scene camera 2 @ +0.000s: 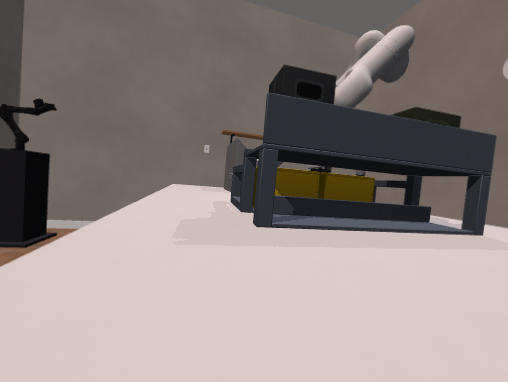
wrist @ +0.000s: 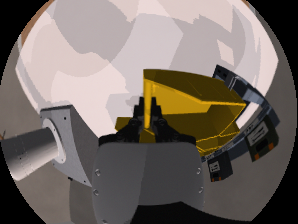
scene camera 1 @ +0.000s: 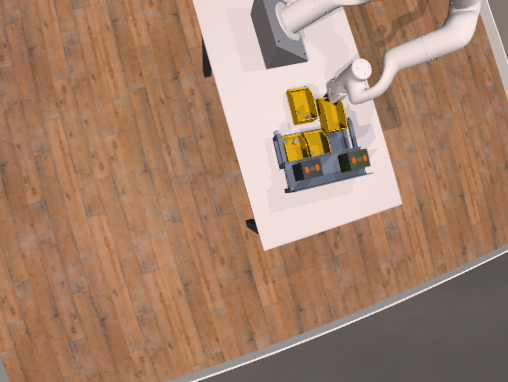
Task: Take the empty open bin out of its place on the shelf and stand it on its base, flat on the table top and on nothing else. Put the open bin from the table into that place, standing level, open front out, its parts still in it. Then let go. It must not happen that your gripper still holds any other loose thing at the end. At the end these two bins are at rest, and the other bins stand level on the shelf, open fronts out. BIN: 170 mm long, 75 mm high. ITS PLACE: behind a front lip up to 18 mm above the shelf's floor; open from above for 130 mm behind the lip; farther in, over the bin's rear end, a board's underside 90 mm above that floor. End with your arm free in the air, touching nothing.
Note:
The pictures show: my gripper, a green box and a black box.

